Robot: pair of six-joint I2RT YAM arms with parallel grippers.
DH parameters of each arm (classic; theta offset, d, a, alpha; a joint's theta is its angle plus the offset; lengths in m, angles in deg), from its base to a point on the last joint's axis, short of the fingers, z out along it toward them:
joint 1: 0 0.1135 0.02 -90
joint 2: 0 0 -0.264 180
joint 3: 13.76 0 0.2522 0
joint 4: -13.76 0 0.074 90
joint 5: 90 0 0 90
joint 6: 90 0.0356 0 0
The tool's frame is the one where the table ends.
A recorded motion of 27 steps. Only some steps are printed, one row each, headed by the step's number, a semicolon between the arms.
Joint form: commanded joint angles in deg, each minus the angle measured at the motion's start. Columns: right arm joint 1, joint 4, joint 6, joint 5, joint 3, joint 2; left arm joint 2, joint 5, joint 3, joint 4, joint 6, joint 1.
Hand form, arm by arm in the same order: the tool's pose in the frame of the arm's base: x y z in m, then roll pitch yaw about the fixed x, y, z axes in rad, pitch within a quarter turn. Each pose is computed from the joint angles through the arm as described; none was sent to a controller.
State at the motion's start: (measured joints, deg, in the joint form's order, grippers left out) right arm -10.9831 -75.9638 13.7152 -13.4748 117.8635 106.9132; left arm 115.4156 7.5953 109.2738 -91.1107 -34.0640 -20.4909
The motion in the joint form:
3: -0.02 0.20 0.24 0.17 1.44 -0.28; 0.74 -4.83 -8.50 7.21 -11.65 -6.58
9: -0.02 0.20 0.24 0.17 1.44 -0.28; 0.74 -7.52 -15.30 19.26 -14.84 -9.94
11: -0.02 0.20 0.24 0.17 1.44 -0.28; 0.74 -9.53 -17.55 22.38 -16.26 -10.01
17: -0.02 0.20 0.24 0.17 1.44 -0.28; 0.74 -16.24 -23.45 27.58 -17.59 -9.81
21: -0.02 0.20 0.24 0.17 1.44 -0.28; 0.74 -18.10 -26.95 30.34 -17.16 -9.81
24: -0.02 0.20 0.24 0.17 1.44 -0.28; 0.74 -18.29 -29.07 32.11 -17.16 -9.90
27: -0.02 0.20 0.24 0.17 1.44 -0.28; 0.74 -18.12 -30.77 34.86 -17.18 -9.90
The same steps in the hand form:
3: 0.3653 -0.0627 0.3818 2.8002 0.4003 2.6919; 0.3294 -0.1703 0.2352 3.0584 -0.1472 -2.8061
9: 0.3653 -0.0627 0.3818 2.8002 0.4003 2.6919; 0.3260 -0.1916 0.2042 3.0894 -0.0472 -2.8179
11: 0.3653 -0.0627 0.3818 2.8002 0.4003 2.6919; 0.3264 -0.1909 0.1944 3.0776 -0.0093 -2.7962
17: 0.3653 -0.0627 0.3818 2.8002 0.4003 2.6919; 0.3228 -0.1824 0.1696 2.9948 0.0759 -2.7796
21: 0.3653 -0.0627 0.3818 2.8002 0.4003 2.6919; 0.3180 -0.1783 0.1553 2.9635 0.0915 -2.7920
24: 0.3653 -0.0627 0.3818 2.8002 0.4003 2.6919; 0.3143 -0.1767 0.1466 2.9567 0.0902 -2.7944
27: 0.3653 -0.0627 0.3818 2.8002 0.4003 2.6919; 0.3134 -0.1763 0.1396 2.9728 0.0997 -2.7924

